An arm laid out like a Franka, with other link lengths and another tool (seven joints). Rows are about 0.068 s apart.
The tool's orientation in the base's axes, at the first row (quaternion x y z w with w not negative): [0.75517 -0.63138 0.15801 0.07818]
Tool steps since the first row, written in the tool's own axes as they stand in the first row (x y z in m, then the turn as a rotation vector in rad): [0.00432 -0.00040 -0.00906 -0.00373 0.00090 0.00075]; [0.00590 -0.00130 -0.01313 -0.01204 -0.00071 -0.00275]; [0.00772 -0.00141 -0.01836 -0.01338 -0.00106 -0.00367]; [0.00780 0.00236 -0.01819 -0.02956 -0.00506 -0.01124]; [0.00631 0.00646 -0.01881 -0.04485 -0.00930 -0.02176]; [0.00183 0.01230 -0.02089 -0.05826 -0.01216 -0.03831]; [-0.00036 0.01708 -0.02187 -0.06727 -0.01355 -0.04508]
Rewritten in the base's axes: [-0.00022 -0.00106 0.00999 -0.00135 0.00306 -0.00204]; [0.00034 -0.00106 0.01441 -0.00153 0.01219 -0.00143]; [-0.00001 -0.00107 0.01994 -0.00152 0.01380 -0.00099]; [-0.00366 -0.00192 0.01950 -0.00114 0.03199 0.00098]; [-0.00799 -0.00112 0.01924 -0.00080 0.05034 0.00603]; [-0.01468 0.00259 0.01921 -0.00237 0.06860 0.01726]; [-0.01982 0.00403 0.01900 -0.00333 0.07939 0.02069]
